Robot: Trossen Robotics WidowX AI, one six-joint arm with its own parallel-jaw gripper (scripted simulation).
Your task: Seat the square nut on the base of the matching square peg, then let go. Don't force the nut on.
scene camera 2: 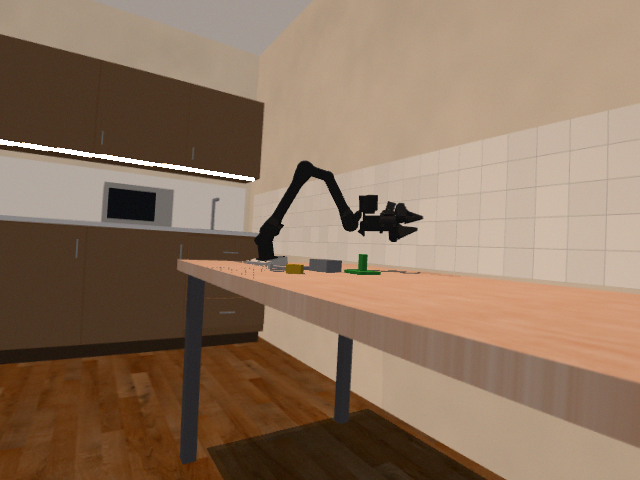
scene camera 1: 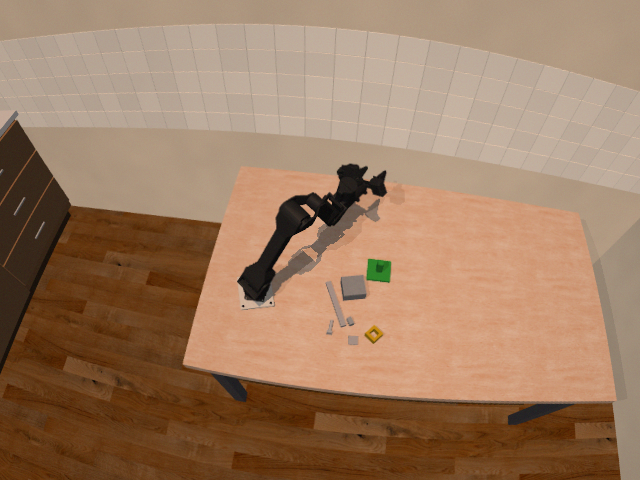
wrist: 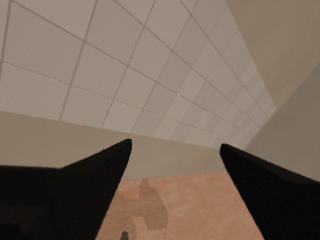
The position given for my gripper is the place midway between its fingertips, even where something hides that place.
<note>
In view: my gripper point(scene camera 2: 420, 223).
My gripper also shows in scene camera 1 point(scene camera 1: 376, 169) and in the wrist view point(wrist: 175, 145).
</note>
